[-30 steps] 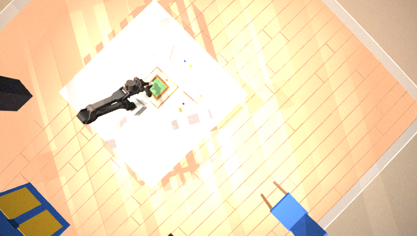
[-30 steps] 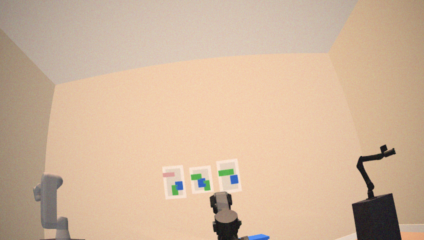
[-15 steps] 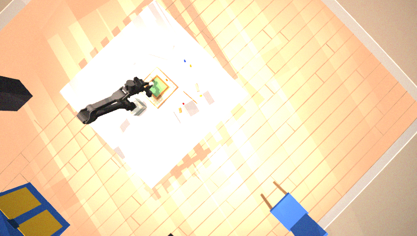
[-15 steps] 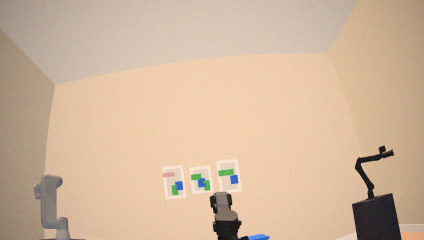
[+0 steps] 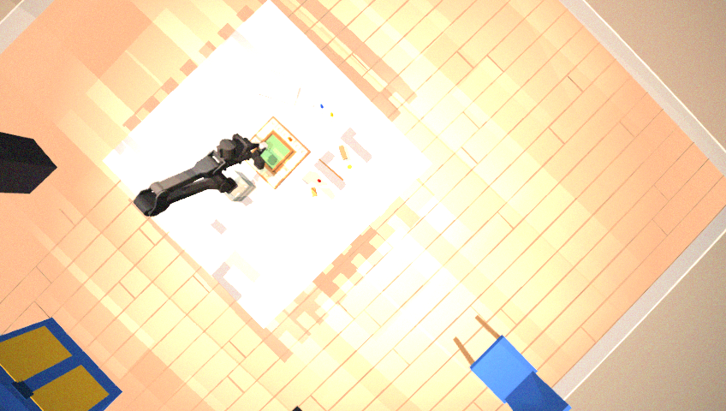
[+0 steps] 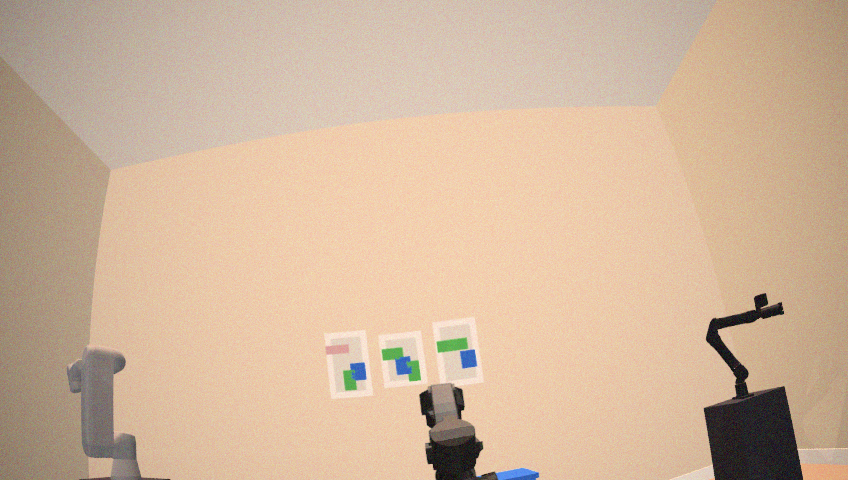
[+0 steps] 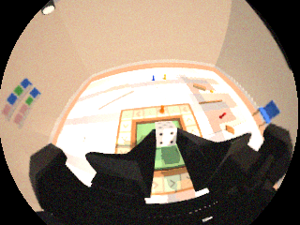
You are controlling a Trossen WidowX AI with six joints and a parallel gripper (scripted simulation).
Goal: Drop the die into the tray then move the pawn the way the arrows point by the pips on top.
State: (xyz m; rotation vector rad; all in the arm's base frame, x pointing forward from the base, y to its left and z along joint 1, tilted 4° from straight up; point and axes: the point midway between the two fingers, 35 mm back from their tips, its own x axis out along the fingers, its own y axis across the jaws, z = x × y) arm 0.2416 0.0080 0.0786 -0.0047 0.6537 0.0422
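Right now my gripper tip is 120 mm above the green dice tray. The rest, counted from my gripper tip: blue pawn 360 mm ahead, 10 mm to the left, 110 mm below; red pawn 80 mm ahead, 280 mm to the right, 110 mm below.
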